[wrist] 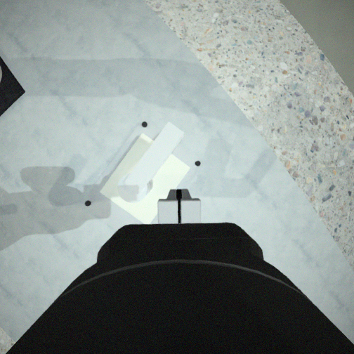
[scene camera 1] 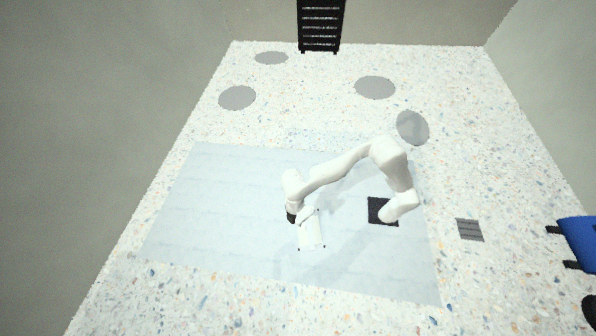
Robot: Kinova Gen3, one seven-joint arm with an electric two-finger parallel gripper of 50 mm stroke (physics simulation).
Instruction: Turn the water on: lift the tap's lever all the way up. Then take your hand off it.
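Seen in the pictures: arm's base, link origin: (scene camera 1: pixel 386 215).
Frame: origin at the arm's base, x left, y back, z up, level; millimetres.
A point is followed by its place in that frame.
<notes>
The tap has a pale cream block (scene camera 1: pixel 312 235) @(x 248, y -402, z 145 mm) (wrist: pixel 174 173) as its body, with small black dots around it. A long white bar (wrist: pixel 159 152), which looks like the lever, runs diagonally over the block, with a rounded end over the block's lower part. The bar's tilt is hard to tell from above. My gripper (scene camera 1: pixel 290 218) @(x 238, y -469, z 264 mm) (wrist: pixel 178 200) is shut and empty. In the wrist view its fingertips show beside the block's lower right edge, apart from the white bar. In the scene view the gripper is at the tap's upper left; its height is unclear.
The tap is on a pale blue marbled surface (scene camera 1: pixel 215 200) @(x 158, y -1075, z -11 mm) (wrist: pixel 100 30). The arm's base stands on a black plate (scene camera 1: pixel 376 205) @(x -51, y -58, z 0 mm) (wrist: pixel 10 94). A grey grating (scene camera 1: pixel 469 229) and a blue chair (scene camera 1: pixel 580 240) are at the right. A black rack (scene camera 1: pixel 300 30) stands at the back.
</notes>
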